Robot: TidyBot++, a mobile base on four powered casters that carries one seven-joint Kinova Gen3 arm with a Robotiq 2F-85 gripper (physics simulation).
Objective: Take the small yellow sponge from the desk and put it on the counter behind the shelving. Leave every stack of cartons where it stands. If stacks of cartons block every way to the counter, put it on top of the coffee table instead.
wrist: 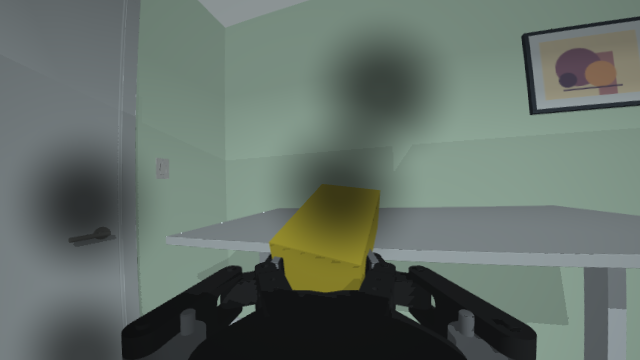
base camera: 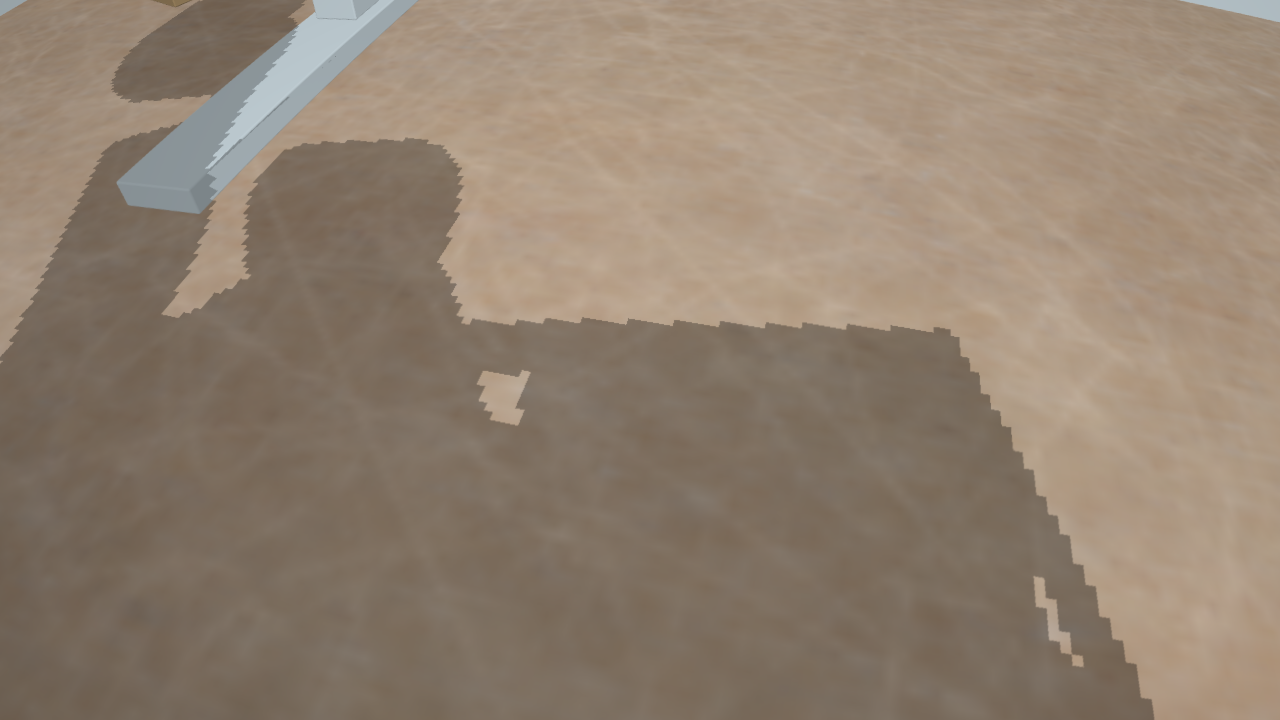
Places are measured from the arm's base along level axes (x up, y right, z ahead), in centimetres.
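Pixels of known places: gripper, fingertip midpoint: (wrist: 324, 258).
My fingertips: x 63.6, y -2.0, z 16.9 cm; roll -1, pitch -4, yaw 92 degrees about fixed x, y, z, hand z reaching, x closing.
Behind a point stands the place of what it marks.
In the wrist view the small yellow sponge (wrist: 330, 225) @[x 66.7, y -1.4, z 15.3 cm] is between the fingertips of my gripper (wrist: 324, 258) @[x 63.6, y -2.0, z 16.9 cm], which is shut on it. The sponge points away from the gripper, its far end a little higher in the picture. Beyond it is a grey table top (wrist: 475, 230) @[x 55.3, y 38.4, z 58.0 cm], the desk, with its front edge behind the sponge and a leg at the lower right. The sponge is apart from the desk. The gripper does not show in the base view. The counter, the shelving, the carton stacks and the coffee table cannot be made out in either view.
In the base view a pale foot bar (base camera: 295, 89) @[x -37.4, y -33.6, z 72.6 cm] with the bottom of an upright lies on the brown floor (base camera: 805, 197) @[x -39.7, y 11.3, z 59.1 cm] at upper left. A large shadow covers the near floor. In the wrist view a grey door (wrist: 60, 125) @[x 95.8, y -103.0, z 60.1 cm] is at left and a framed picture (wrist: 585, 70) @[x 123.3, y 129.4, z 99.9 cm] hangs at right.
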